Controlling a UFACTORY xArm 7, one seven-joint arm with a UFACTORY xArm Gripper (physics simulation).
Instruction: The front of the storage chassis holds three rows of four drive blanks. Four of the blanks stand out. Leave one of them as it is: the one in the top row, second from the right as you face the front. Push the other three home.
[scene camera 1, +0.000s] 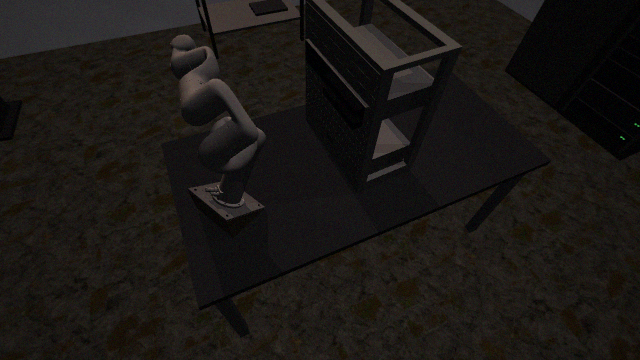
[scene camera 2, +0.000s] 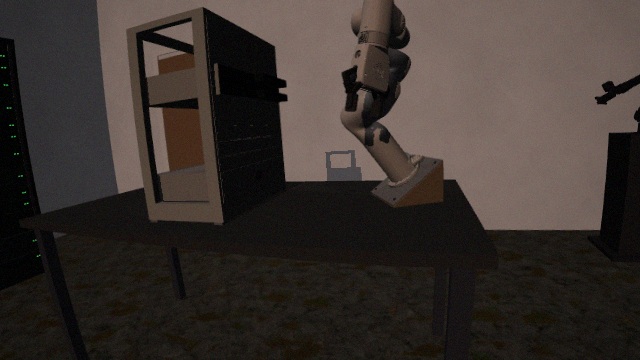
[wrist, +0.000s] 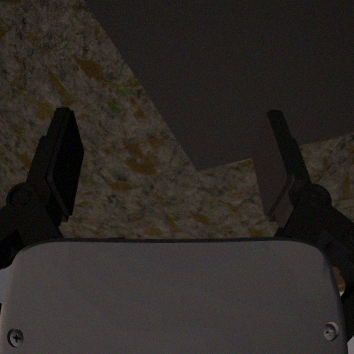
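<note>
I can see my gripper (scene camera 2: 363, 114). There is a storage rack (scene camera 2: 234, 83) as well, though in the wrist view the storage rack is out of frame.
</note>
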